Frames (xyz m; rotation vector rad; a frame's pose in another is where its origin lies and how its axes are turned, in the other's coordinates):
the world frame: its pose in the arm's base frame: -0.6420 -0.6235 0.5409 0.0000 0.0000 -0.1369
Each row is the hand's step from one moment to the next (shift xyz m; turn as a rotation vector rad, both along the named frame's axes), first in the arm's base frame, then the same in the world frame.
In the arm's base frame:
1: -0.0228 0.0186 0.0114 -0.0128 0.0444 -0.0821
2: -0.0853 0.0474 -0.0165 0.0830 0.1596 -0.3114
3: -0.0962 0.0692 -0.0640 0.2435 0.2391 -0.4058
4: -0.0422 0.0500 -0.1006 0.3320 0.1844 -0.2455
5: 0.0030 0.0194 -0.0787 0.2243 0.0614 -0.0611
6: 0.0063 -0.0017 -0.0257 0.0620 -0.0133 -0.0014
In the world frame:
1: -0.0251 0.0153 0.0114 -0.0187 0.0422 -0.0821
2: -0.0910 0.0353 -0.0165 0.0604 0.1694 -0.3114
3: -0.1047 0.0554 -0.0640 0.2086 0.2701 -0.4058
4: -0.0486 0.0438 -0.1006 0.3037 0.2280 -0.2455
5: 0.0003 0.0196 -0.0787 0.2138 0.0914 -0.0611
6: 0.0065 -0.0008 -0.0257 0.0632 -0.0047 -0.0014

